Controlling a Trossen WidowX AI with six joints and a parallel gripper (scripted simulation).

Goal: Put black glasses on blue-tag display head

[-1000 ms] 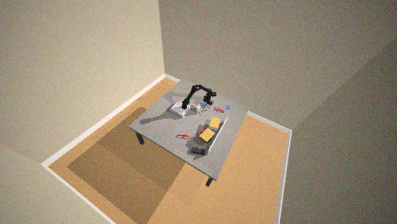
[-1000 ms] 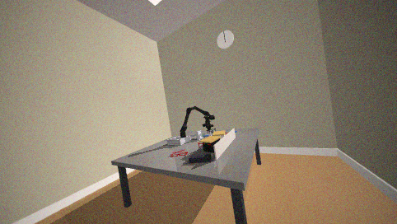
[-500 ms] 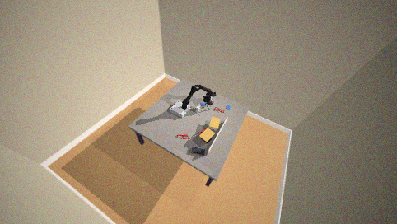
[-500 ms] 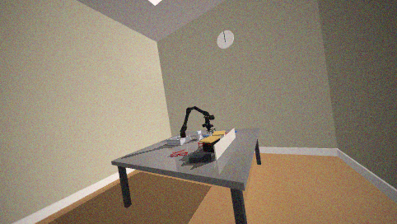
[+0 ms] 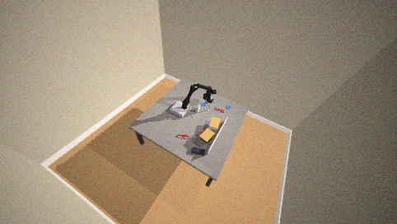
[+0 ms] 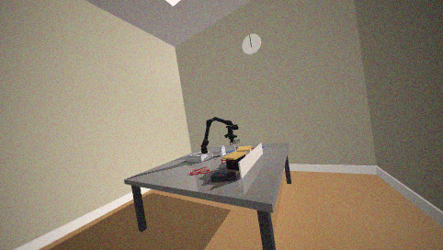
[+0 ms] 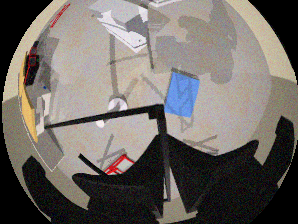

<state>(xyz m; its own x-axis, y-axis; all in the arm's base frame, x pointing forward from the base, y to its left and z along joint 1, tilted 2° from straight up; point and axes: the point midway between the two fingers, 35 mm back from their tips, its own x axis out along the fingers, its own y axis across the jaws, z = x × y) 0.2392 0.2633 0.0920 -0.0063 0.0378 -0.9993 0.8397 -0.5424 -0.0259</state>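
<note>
My gripper tip is now 6 cm past the white shape, 15 cm to the left of it and 5 cm above it. From my gripper tip the other things lie so: dark box: 28 cm ahead, 72 cm to the right, 9 cm below; then white upright divider: 39 cm ahead, 39 cm to the right, 6 cm below.
</note>
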